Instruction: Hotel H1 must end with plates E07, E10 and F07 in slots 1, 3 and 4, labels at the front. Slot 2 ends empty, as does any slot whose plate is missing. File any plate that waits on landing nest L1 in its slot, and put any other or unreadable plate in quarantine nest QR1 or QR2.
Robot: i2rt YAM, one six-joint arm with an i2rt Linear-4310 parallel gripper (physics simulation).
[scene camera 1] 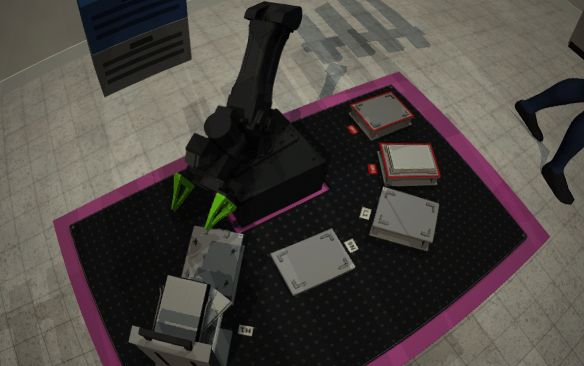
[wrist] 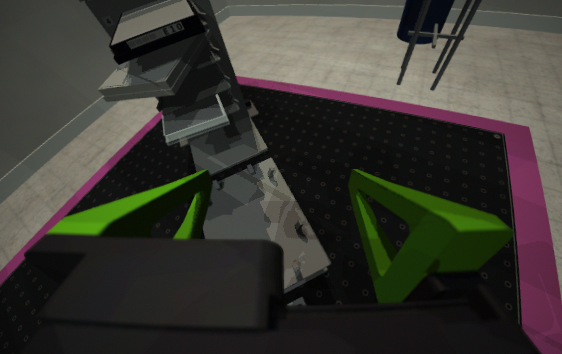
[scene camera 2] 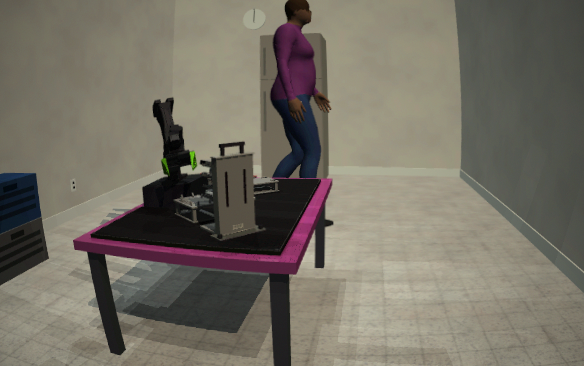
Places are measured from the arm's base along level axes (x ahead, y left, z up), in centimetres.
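Where they show: gripper, fingertip midpoint: [scene camera 1: 189,219] [wrist: 280,177] [scene camera 2: 180,172]; arm's base, link origin: [scene camera 1: 259,150] [scene camera 2: 175,180].
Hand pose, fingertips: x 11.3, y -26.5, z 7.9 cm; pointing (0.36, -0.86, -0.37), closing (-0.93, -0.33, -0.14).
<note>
Each offset is from my fingertips to the top centre of the thing.
Hotel H1 [scene camera 1: 201,351] [scene camera 2: 234,195] [wrist: 223,55] stands at the table's near left. In the wrist view, plate E10 {dx +18.2, dy -13.0, dz +5.9 cm} [scene camera 1: 182,300] [wrist: 155,27] is at the top, label facing the front, beside a "4" mark. Below it a plate {dx +18.4, dy -11.0, dz +3.0 cm} [scene camera 1: 217,305] [wrist: 145,77] sits skewed and sticks out; its label cannot be read. A lower pale plate or tray {dx +19.2, dy -11.9, dz -4.2 cm} [wrist: 195,122] shows, its slot unclear. My gripper [scene camera 1: 190,219] [scene camera 2: 180,169] [wrist: 280,177] is open and empty, above the hotel-side nest. Landing nest L1 {dx +23.6, dy +45.9, dz -11.6 cm} [scene camera 1: 405,217] is bare. An unreadable plate {dx +11.8, dy +60.4, dz -11.8 cm} [scene camera 1: 412,156] lies on one red-rimmed quarantine nest.
The other red-rimmed nest {dx -6.4, dy +67.8, dz -12.6 cm} [scene camera 1: 382,111] is bare, at the far right. A raised nest {dx +5.1, dy +0.7, dz -9.6 cm} [scene camera 1: 215,255] [wrist: 250,215] with small pegs stands just before the hotel. A low bare nest {dx +17.1, dy +20.7, dz -15.4 cm} [scene camera 1: 312,261] lies mid-table. A person [scene camera 2: 295,65] stands behind the table.
</note>
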